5 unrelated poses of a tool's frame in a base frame.
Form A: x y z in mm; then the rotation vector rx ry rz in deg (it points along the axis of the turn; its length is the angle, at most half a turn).
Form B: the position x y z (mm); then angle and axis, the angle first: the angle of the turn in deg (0 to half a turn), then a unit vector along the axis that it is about. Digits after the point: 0 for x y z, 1 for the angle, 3 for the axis.
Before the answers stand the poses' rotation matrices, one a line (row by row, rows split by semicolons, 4 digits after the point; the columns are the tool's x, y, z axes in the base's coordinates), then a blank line. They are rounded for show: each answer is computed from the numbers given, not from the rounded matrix.
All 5 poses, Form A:
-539 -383 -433 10.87 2.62 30.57
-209 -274 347 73.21 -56.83 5.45
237 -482 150 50.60 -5.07 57.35
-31 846 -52 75.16 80.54 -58.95
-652 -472 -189 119.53 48.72 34.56
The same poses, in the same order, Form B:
0.8604 -0.5011 0.0926; 0.5095 0.8439 -0.1678; 0.0060 0.1915 0.9815
0.6031 -0.5653 -0.5628; -0.4480 0.3437 -0.8253; 0.6600 0.7499 -0.0459
0.5661 -0.7616 0.3155; 0.6944 0.2343 -0.6804; 0.4442 0.6042 0.6615
-0.0036 0.9966 0.0820; 0.2231 0.0808 -0.9714; -0.9748 0.0148 -0.2227
0.6623 0.3639 0.6549; 0.7384 -0.4653 -0.4882; 0.1270 0.8069 -0.5769

-539 -383 -433 32.6 0.334 0.080 0.939
-209 -274 347 92.8 0.789 -0.612 0.059
237 -482 150 76.6 0.660 -0.066 0.748
-31 846 -52 124.9 0.602 0.645 -0.472
-652 -472 -189 133.6 0.895 0.365 0.259

